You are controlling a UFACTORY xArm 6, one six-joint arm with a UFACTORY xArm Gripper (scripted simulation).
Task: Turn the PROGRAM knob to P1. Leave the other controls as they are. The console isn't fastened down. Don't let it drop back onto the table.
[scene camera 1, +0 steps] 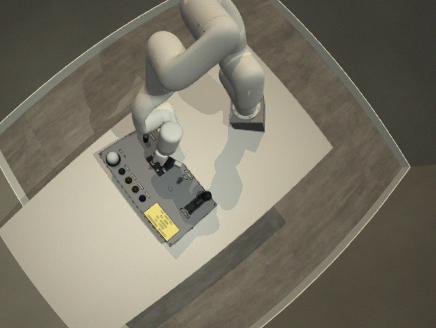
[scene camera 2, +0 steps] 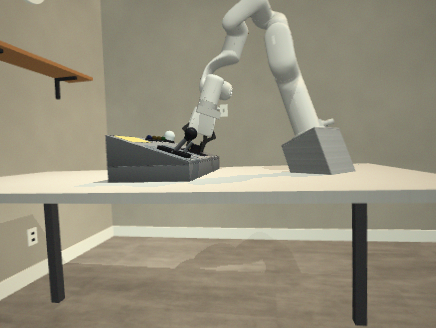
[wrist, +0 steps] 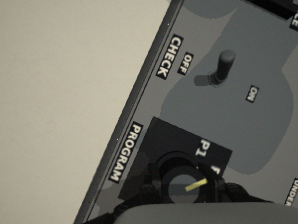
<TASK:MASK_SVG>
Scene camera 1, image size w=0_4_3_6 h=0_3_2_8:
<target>grey sloped console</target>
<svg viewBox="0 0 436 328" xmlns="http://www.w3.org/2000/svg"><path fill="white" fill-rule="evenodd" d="M135 130L98 153L98 155L140 212L171 248L217 206L217 203L212 199L211 192L203 188L184 163L178 169L173 166L175 159L169 157L162 168L154 170L155 163L152 160L156 152L159 131L155 130L143 135Z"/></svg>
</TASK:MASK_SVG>
